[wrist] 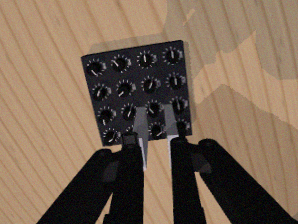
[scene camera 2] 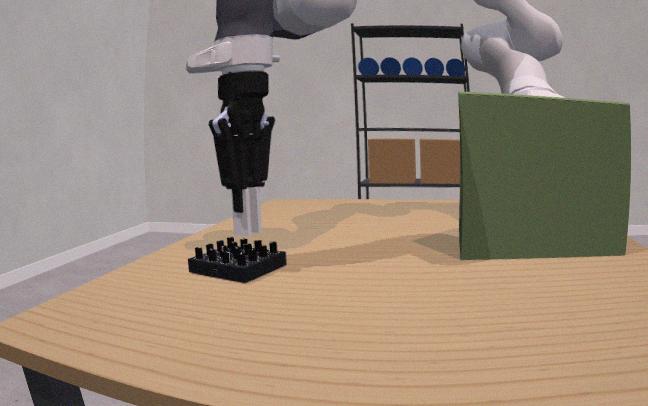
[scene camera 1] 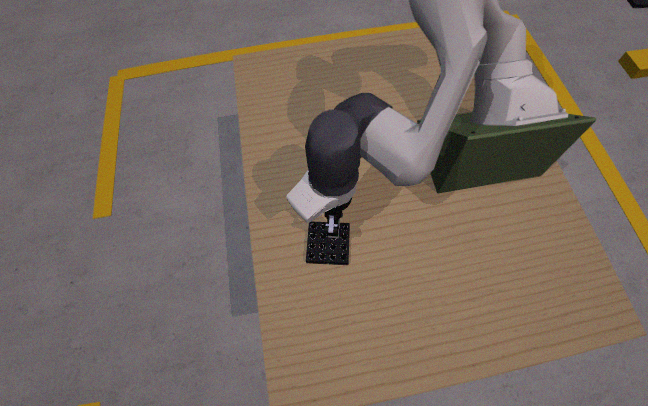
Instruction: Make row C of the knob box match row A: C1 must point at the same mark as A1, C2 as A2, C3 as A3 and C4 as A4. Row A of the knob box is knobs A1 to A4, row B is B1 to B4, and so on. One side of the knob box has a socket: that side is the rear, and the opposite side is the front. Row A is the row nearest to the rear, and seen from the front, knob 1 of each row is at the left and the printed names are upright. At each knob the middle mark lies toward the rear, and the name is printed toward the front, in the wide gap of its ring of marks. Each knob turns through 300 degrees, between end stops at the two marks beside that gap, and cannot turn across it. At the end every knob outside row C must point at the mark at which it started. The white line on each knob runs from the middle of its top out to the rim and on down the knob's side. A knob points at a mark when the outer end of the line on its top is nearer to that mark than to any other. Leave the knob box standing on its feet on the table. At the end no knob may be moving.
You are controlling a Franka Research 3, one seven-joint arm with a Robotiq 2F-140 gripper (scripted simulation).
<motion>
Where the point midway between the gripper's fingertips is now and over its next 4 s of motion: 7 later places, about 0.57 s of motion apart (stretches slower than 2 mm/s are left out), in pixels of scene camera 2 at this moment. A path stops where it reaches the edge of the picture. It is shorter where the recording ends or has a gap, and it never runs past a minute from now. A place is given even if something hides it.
The gripper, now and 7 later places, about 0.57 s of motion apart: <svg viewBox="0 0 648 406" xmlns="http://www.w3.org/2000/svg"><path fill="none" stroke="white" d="M248 233L247 239L248 242L248 249L247 249L244 237L243 224L249 226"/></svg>
</motion>
